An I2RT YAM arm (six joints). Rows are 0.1 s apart.
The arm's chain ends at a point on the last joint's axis. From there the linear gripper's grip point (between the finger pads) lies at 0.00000 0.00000 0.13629 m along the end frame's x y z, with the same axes.
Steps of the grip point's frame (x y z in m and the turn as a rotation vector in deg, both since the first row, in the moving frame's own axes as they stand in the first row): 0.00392, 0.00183, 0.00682, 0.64, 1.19, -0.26; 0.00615, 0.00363, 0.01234, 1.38, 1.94, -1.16; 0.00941, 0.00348, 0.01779, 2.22, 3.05, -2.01; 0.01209, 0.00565, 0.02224, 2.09, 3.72, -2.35; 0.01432, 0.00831, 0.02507, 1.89, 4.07, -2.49; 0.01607, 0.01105, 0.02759, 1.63, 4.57, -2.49; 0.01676, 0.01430, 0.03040, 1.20, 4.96, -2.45; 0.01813, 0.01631, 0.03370, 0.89, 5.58, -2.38
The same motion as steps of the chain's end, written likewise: 0.00109, 0.00336, 0.00686, 0.64, 1.19, -0.26; 0.00157, 0.00696, 0.01246, 1.38, 1.94, -1.16; 0.00225, 0.00888, 0.01809, 2.22, 3.05, -2.01; 0.00335, 0.01080, 0.02262, 2.09, 3.72, -2.35; 0.00475, 0.01301, 0.02549, 1.89, 4.07, -2.49; 0.00530, 0.01516, 0.02808, 1.63, 4.57, -2.49; 0.00504, 0.01740, 0.03094, 1.20, 4.96, -2.45; 0.00493, 0.01870, 0.03436, 0.89, 5.58, -2.38
